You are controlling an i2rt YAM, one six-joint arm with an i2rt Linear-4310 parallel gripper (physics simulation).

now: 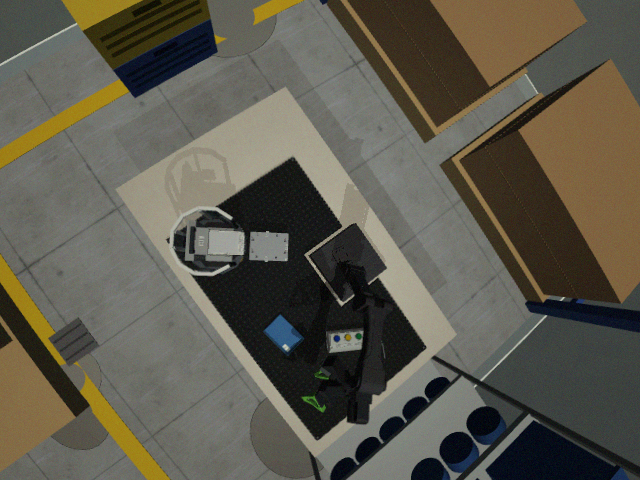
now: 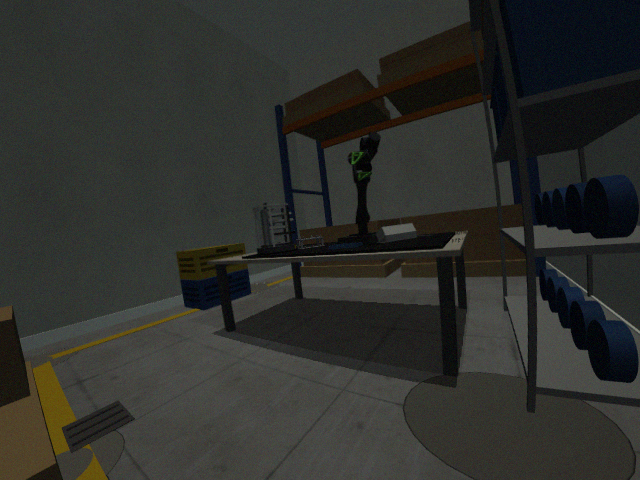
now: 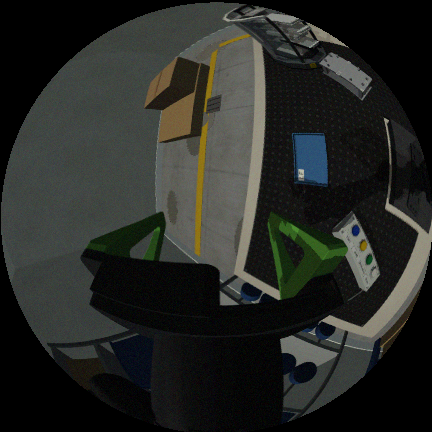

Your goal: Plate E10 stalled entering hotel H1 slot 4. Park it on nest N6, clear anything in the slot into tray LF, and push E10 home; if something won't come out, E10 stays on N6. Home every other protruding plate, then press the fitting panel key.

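Frame: origin at the arm's base, x up, y back, z right, level; centimetres.
Seen in the pictures: gripper, fingertip midpoint: [image 1: 308, 386] [image 2: 355, 172] [image 3: 216, 217]; arm's base, origin of the base link: [image 1: 348, 267] [image 2: 363, 234].
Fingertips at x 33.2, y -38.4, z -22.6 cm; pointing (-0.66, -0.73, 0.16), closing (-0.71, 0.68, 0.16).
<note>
Pixels of each thing's middle, then the offset from my fingertips to it. "spot": a spot on its surface instead. Level surfaces: height alone.
- plate hotel, body centre: [image 1: 212, 242] [image 2: 274, 227] dx -21.5, dy -7.1, dz +59.2 cm
- blue tray, body centre: [image 3: 310, 157] [image 1: 283, 334] [image 2: 345, 245] dx -36.1, dy -1.0, dz +10.5 cm
- panel, body centre: [image 3: 359, 253] [image 1: 352, 340] [image 2: 396, 232] dx -32.8, dy +24.0, dz -7.1 cm
- pale-edged recess, surface spot: [image 1: 320, 278] spot: dx -36.9, dy +25.4, dz +24.0 cm
- mat, its level: dx -36.9 cm
- cream table, its level: dx -38.2 cm
My gripper [image 1: 316, 388] [image 2: 357, 166] [image 3: 216, 217] is open and empty, green fingers wide apart, high above the table's near end. The plate hotel [image 1: 190, 243] [image 2: 266, 227] stands at the mat's far left corner; pale plates [image 1: 226, 242] [image 3: 306, 42] stick out toward the nest. Slot numbers and plate names are unreadable, so E10 cannot be told apart. The silver nest [image 1: 268, 246] [image 2: 310, 242] [image 3: 346, 75] beside the hotel carries no visible plate. The blue tray [image 1: 282, 332] [image 3: 311, 157] looks empty. The panel [image 1: 341, 348] [image 2: 397, 233] [image 3: 356, 256] has blue, yellow and green keys.
The black arm [image 1: 373, 341] [image 2: 362, 201] rises from a pale-edged recess [image 1: 322, 277] at the mat's right side and reaches over the panel. The mat [image 1: 289, 191] [image 3: 280, 100] lies on a cream table [image 1: 258, 121]. A rack with blue bins [image 1: 485, 424] stands beyond the near end.
</note>
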